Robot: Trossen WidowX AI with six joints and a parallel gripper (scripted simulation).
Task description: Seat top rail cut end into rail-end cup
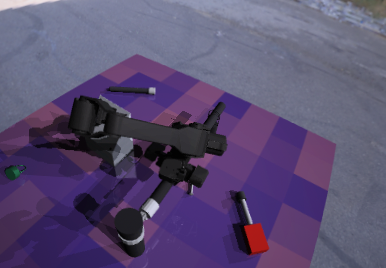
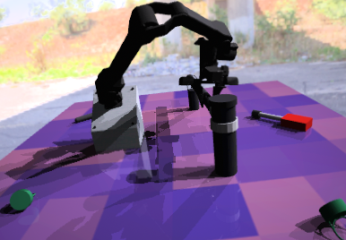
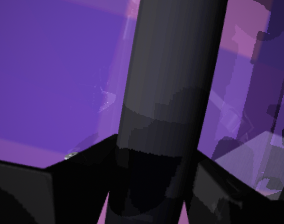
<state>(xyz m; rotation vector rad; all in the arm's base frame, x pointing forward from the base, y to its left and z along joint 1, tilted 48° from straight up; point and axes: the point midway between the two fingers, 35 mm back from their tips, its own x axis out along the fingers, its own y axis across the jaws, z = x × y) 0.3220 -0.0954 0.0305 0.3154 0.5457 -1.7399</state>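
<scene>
The small bolt is 50 mm ahead of my gripper tip, 80 mm to the left of it and 110 mm below it. Also, from my gripper tip: red-handled tool: 270 mm ahead, 70 mm to the left, 100 mm below.
</scene>
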